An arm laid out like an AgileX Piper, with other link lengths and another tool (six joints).
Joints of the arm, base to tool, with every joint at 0 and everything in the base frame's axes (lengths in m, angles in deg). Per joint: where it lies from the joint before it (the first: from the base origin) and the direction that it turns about. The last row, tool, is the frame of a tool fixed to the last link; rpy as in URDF.
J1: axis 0 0 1 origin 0 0 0.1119
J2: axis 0 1 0 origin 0 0 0
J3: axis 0 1 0 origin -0.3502 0 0.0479
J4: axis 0.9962 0 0.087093 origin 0.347 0 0.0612
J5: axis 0 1 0 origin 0 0 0
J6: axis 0.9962 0 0.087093 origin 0.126 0 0.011
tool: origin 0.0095 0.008 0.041 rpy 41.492 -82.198 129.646
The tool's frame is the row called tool.
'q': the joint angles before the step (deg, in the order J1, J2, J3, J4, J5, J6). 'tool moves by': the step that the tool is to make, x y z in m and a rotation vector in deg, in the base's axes. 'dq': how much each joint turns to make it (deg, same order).
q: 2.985, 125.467, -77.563, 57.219, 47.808, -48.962
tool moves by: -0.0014, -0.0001, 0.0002, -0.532, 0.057, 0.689
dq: -0.001, -0.134, 0.010, -0.942, 0.237, 0.127
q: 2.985, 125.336, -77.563, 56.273, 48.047, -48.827
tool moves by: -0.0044, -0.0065, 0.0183, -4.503, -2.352, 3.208
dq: -0.279, -2.646, 0.112, -6.300, -0.114, 0.798
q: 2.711, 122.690, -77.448, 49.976, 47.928, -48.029
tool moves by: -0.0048, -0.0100, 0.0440, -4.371, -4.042, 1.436
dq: -0.431, -5.392, 0.312, -6.351, -0.107, 2.408
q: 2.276, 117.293, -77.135, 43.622, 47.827, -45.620
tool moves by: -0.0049, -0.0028, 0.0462, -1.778, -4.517, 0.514
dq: 0.002, -4.976, -0.005, -2.669, -0.023, 1.112
